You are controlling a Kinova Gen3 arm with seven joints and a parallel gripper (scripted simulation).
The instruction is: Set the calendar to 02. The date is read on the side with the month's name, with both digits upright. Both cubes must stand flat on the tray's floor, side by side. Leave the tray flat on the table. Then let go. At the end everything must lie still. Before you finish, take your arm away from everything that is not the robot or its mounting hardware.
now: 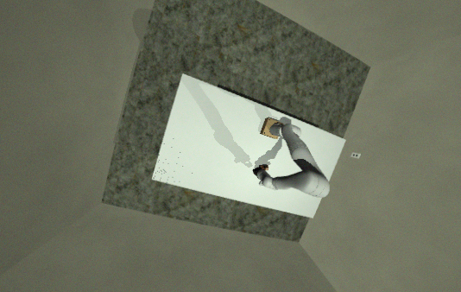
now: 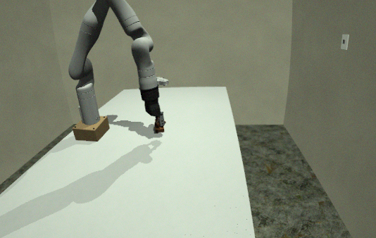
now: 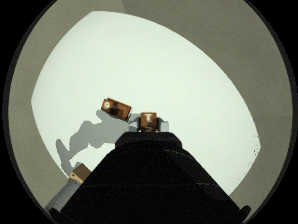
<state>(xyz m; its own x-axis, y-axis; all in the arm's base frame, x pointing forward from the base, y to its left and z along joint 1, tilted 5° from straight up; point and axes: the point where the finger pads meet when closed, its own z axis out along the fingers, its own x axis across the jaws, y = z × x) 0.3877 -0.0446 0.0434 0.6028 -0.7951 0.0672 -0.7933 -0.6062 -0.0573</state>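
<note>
Right now my hand is 3 cm past the brown tray, 10 cm to the right of it and 8 cm above it. Also, from my hand: brown calendar cube (1 cm below).
</note>
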